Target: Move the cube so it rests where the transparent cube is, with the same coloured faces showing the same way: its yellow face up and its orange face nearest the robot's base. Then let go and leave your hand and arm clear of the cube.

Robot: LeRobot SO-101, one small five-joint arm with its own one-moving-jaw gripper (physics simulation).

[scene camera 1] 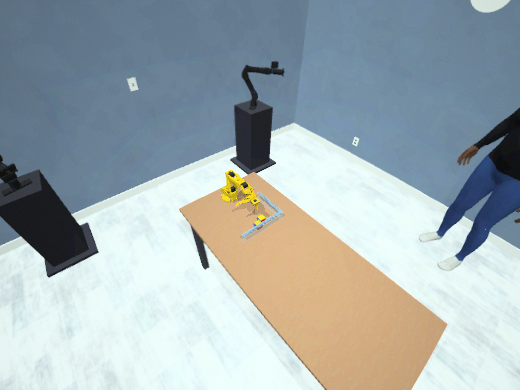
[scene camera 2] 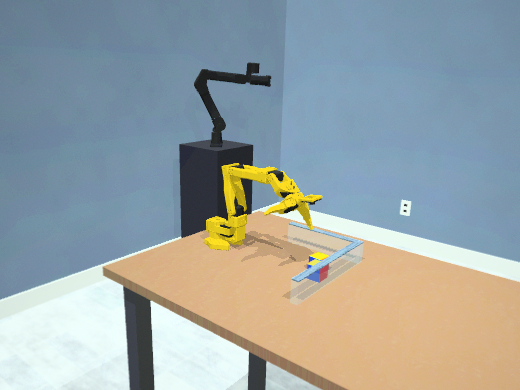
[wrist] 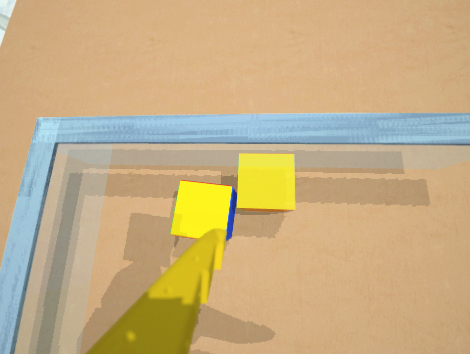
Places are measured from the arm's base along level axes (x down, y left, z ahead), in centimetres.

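Pixels of known places: hand, tool point: (scene camera 1: 256, 209) (scene camera 2: 310, 228) (wrist: 224, 244); arm's base, link origin: (scene camera 1: 231, 199) (scene camera 2: 228, 245).
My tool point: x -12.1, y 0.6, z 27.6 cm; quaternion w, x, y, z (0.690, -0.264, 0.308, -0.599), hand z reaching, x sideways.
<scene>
For each thing: its top centre in the pictures, then the offset to it from my tool point. Level surfaces: height alone.
- solid cube, top centre: (wrist: 201, 210) (scene camera 2: 319, 255) (scene camera 1: 261, 217) dx +8.1, dy +3.0, dz +1.4 cm
- transparent cube, top centre: (wrist: 266, 180) (scene camera 1: 258, 222) dx +8.1, dy -1.6, dz +3.7 cm
- wooden table, surface height: dx +12.1 cm
The solid cube (scene camera 1: 262, 217) (scene camera 2: 320, 256) (wrist: 202, 207) shows yellow up, with blue on its right side in the wrist view and a thin orange line at its near edge. It is turned slightly. The transparent cube (scene camera 1: 257, 224) (scene camera 2: 313, 265) (wrist: 266, 181), yellow up and orange edge toward the base, is beside it, to the right and farther from the base in the wrist view. My gripper (scene camera 1: 247, 207) (scene camera 2: 289, 221) is fully open and empty, above the table on the base side of the cubes. Its notched fixed jaw (wrist: 175, 295) hides part of the solid cube's near edge.
A clear-walled L-shaped barrier with a blue top edge (scene camera 1: 270, 218) (scene camera 2: 345, 250) (wrist: 150, 128) stands along the far side of the cubes; its corner is to their left in the wrist view. The wooden table (scene camera 1: 325, 280) (scene camera 2: 425, 310) (wrist: 250, 60) carries the arm.
</scene>
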